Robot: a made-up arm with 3 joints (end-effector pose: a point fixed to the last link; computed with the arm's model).
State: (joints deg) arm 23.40 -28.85 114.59
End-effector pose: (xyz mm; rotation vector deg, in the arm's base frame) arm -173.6 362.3 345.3 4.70 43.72 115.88
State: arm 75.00 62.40 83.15
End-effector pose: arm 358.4 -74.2 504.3 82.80 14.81 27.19
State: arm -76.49 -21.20 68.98
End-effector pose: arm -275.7 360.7 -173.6 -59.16 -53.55 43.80
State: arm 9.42 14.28 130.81
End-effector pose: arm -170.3 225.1 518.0 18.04 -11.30 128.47
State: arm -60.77 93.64 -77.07
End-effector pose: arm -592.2 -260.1 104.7 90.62 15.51 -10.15
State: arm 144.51 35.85 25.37
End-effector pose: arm 573.3 143.5 -93.2 43.17 128.32 -33.03
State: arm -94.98 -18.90 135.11
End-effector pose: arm -199.2 355.6 -157.7 -105.20 -25.78 83.91
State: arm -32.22 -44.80 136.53
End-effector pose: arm -223.0 376.8 14.2 -53.52 35.08 112.50
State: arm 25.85 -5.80 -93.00
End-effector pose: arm -107.4 467.4 457.7 -25.23 15.19 -89.88
